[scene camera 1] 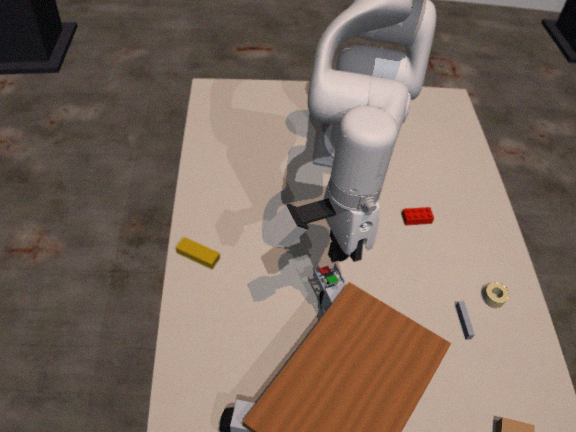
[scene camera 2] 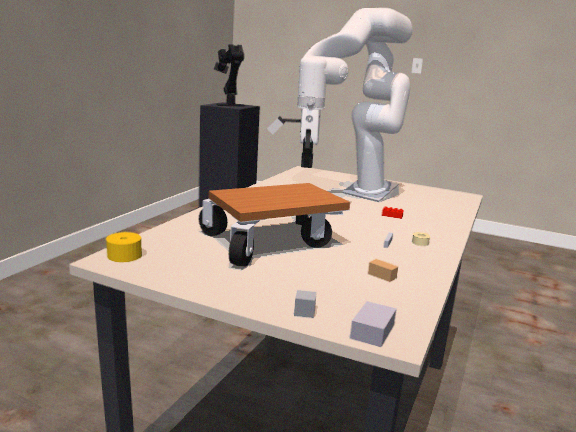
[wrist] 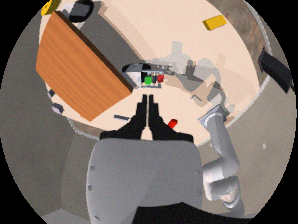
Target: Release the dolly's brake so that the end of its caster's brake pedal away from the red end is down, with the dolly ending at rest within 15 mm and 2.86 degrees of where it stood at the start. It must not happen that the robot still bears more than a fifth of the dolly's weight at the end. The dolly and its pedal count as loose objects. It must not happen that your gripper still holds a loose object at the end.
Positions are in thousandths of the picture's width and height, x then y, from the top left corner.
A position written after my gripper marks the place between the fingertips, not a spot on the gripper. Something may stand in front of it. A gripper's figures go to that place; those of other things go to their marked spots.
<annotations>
My gripper (scene camera 2: 532, 388): 150 cm from the lens. A yellow cylinder (scene camera 2: 211, 573): 122 cm from the lens. A lilac block (scene camera 2: 648, 749) is 93 cm from the lens. The marked spots on the lilac block and the yellow cylinder are 60 cm apart.
</annotations>
